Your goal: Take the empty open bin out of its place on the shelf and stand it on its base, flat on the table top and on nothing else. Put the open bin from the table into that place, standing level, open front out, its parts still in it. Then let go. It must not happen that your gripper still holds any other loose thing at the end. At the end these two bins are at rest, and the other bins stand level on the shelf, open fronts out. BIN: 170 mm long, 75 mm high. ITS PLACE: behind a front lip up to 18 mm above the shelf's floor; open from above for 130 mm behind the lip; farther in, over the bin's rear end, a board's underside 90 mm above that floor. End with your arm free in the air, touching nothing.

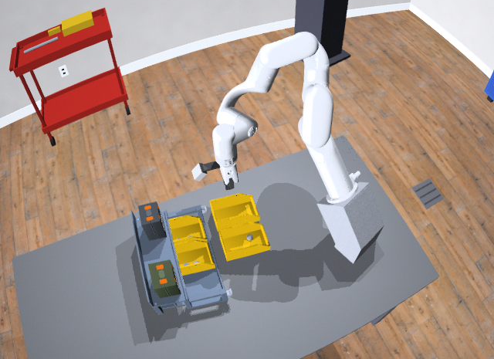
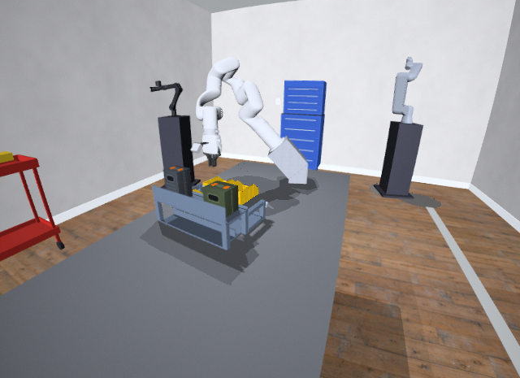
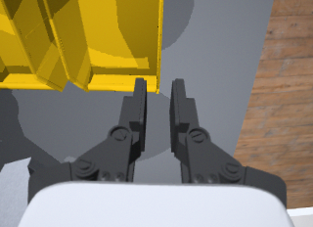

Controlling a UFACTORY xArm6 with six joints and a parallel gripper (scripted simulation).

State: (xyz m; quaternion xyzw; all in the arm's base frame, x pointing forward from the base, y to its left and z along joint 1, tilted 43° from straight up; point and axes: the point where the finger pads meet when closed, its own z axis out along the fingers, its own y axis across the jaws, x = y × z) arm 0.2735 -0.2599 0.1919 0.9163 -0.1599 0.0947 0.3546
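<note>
Now: hand 19 cm short of the shelf lip, 15 cm to the right of it and 15 cm above it. Round my hand: olive box (41 cm ahead, 18 cm to the left, 1 cm below); dark grey box (32 cm ahead, 3 cm to the right).
</note>
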